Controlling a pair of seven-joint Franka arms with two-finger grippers.
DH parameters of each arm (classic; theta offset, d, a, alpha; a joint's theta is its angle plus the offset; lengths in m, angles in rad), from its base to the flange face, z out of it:
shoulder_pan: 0 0.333 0 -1.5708
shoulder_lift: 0 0 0 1.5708
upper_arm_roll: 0 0.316 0.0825 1.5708
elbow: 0 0 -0.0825 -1.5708
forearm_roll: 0 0.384 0 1.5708
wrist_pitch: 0 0 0.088 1.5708
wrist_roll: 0 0.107 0 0
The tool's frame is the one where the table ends.
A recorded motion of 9 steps. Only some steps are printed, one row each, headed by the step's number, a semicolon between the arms.
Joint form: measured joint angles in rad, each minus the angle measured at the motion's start. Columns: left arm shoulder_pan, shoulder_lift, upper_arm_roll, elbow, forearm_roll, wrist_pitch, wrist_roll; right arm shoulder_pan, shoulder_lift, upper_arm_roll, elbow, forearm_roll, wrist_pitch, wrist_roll.
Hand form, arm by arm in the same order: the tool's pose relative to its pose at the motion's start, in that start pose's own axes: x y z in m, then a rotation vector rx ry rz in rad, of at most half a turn. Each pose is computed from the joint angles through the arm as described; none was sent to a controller.
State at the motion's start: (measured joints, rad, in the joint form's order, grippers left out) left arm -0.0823 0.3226 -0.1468 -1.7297 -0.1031 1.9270 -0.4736; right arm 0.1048 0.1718 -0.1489 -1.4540 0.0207 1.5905 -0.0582
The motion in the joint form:
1: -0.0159 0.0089 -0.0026 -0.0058 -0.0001 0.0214 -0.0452; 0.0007 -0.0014 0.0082 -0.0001 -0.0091 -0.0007 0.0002
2: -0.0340 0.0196 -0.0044 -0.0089 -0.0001 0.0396 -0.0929; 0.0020 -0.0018 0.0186 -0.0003 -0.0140 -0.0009 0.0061
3: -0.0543 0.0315 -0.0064 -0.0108 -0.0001 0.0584 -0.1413; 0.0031 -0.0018 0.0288 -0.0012 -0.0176 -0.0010 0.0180
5: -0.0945 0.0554 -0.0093 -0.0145 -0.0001 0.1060 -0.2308; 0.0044 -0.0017 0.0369 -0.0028 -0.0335 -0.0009 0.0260
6: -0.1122 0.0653 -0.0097 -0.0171 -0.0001 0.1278 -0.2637; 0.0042 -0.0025 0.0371 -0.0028 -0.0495 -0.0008 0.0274
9: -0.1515 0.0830 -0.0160 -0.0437 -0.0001 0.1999 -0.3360; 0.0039 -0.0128 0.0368 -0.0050 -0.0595 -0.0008 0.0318
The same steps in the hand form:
1: -0.0030 0.0101 0.0079 -0.0016 0.0041 -0.0287; -0.0003 -0.0040 -0.0006 -0.0078 0.0000 -0.0088
2: -0.0065 0.0210 0.0160 -0.0020 0.0061 -0.0586; -0.0002 -0.0100 -0.0007 -0.0113 -0.0003 -0.0146
3: -0.0107 0.0332 0.0246 -0.0027 0.0081 -0.0868; 0.0000 -0.0160 -0.0001 -0.0135 -0.0014 -0.0139
5: -0.0188 0.0571 0.0408 -0.0105 0.0203 -0.1374; 0.0000 -0.0196 0.0007 -0.0283 -0.0034 -0.0156
6: -0.0226 0.0670 0.0480 -0.0144 0.0259 -0.1541; -0.0002 -0.0179 0.0002 -0.0442 -0.0028 -0.0145
9: -0.0356 0.0890 0.0693 -0.0287 0.0426 -0.1864; -0.0031 -0.0162 -0.0050 -0.0533 0.0051 -0.0094

